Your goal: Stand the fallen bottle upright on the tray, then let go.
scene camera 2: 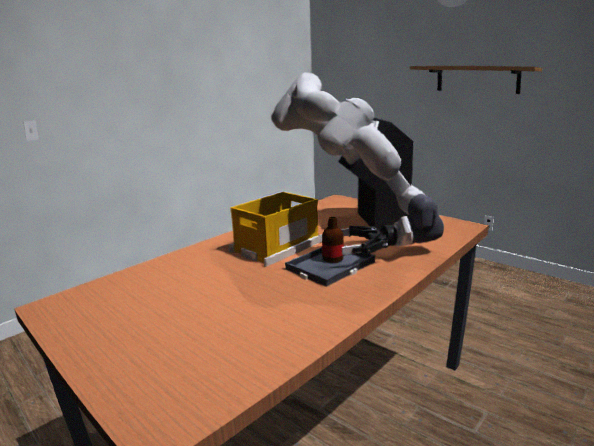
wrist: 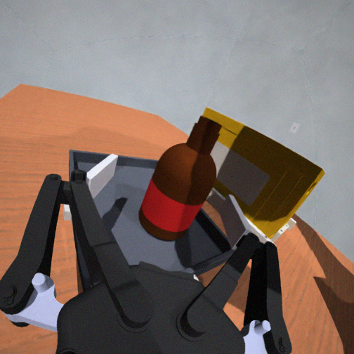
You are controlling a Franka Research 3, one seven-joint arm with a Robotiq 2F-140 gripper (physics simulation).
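The brown bottle with a red label (scene camera 2: 332,245) (wrist: 172,207) stands upright on the dark tray (scene camera 2: 307,268) (wrist: 132,177); in the wrist view it appears slanted because the camera is tilted. My gripper (scene camera 2: 349,241) (wrist: 171,184) is wide open, low over the tray and level with the bottle. In the wrist view its two pale finger pads stand on either side of the bottle, with a visible gap on each side. Nothing is gripped. The hand's black body hides the near part of the tray in the wrist view.
A yellow crate (scene camera 2: 251,239) (wrist: 287,185) stands close beside the tray on the wooden table (scene camera 2: 175,325) (wrist: 45,130). A pale strip (scene camera 2: 292,250) runs along the crate's base, between crate and tray. A wall shelf (scene camera 2: 475,68) hangs far behind the arm.
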